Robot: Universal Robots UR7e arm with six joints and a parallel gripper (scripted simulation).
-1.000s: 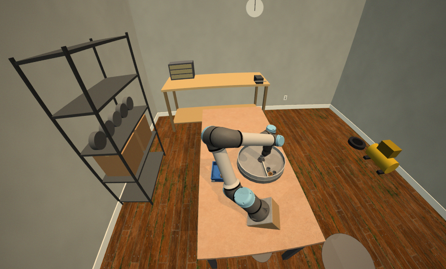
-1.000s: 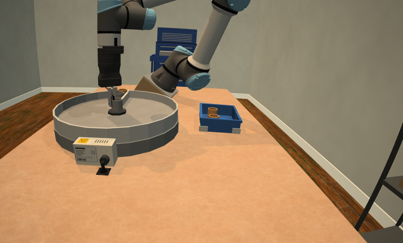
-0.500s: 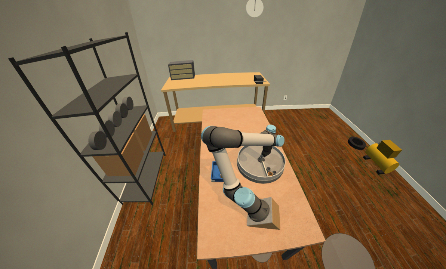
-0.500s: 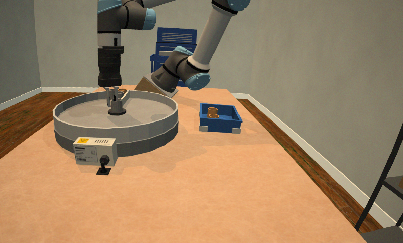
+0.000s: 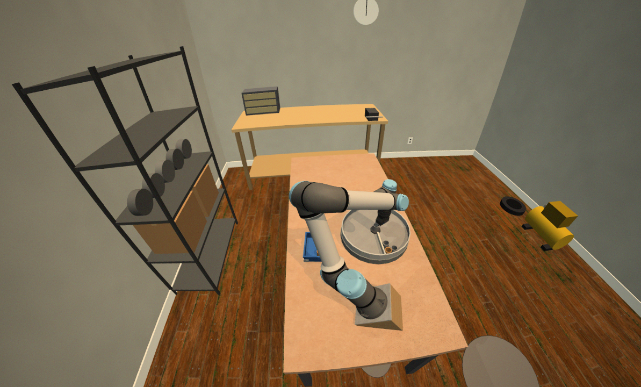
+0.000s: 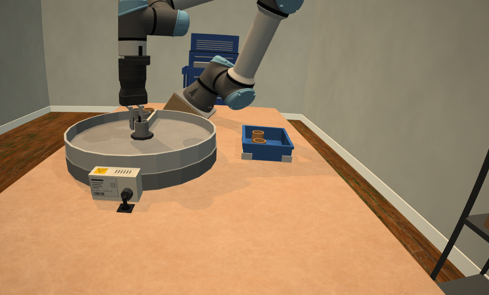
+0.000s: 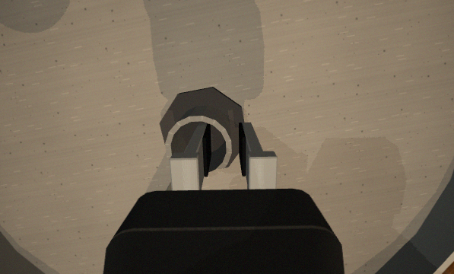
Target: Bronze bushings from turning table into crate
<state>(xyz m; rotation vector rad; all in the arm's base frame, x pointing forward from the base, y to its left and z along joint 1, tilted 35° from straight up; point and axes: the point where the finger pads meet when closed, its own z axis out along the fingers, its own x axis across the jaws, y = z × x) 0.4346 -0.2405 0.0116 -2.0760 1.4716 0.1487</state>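
The turning table lies 1 cm behind my hand, 1 cm to the left of it and 4 cm below it. Round my hand: blue crate: 3 cm behind, 39 cm to the left, 7 cm below.
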